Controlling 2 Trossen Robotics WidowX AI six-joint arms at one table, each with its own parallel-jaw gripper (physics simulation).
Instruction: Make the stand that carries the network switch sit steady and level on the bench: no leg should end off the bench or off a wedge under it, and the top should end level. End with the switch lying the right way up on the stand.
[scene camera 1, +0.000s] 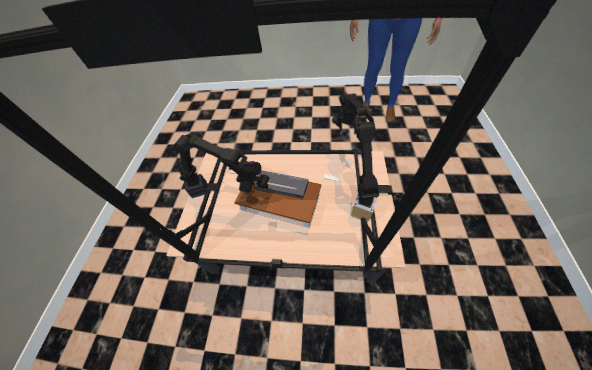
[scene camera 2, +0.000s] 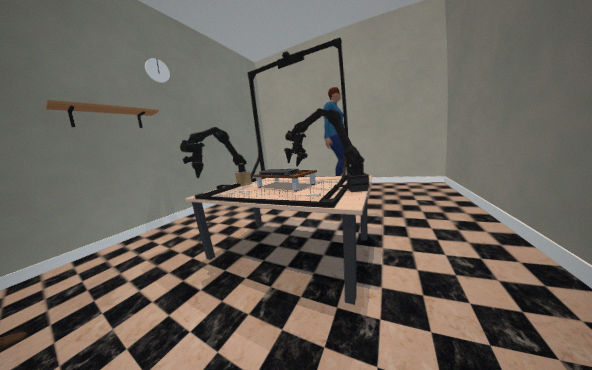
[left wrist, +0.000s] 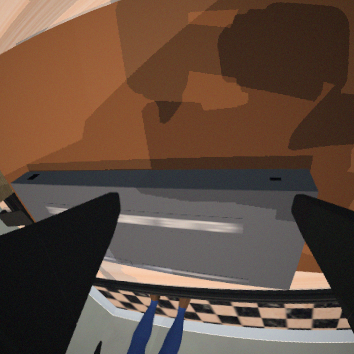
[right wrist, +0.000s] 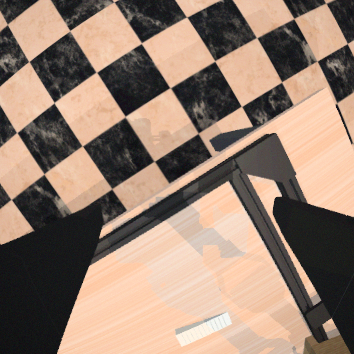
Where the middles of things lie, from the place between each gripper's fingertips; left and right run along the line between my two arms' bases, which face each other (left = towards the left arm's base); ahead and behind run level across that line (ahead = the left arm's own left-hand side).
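Scene:
With my left gripper I am 40 mm above the dark grey network switch (scene camera 1: 289, 185), 90 mm to the left of it and 60 mm short of it. The brown stand (scene camera 1: 301, 209) is 100 mm below my left hand and 80 mm to the right of it. Going by its middle, this stand is nearer to my left gripper than to my right hand.
The dark grey network switch is 4 cm below my right hand, 41 cm behind it and 33 cm to the left of it, and going by their middles it is the nearest to my right hand of the things named here. The brown stand, counted from that same right hand, is 11 cm below, 34 cm to the left of it and 47 cm behind.

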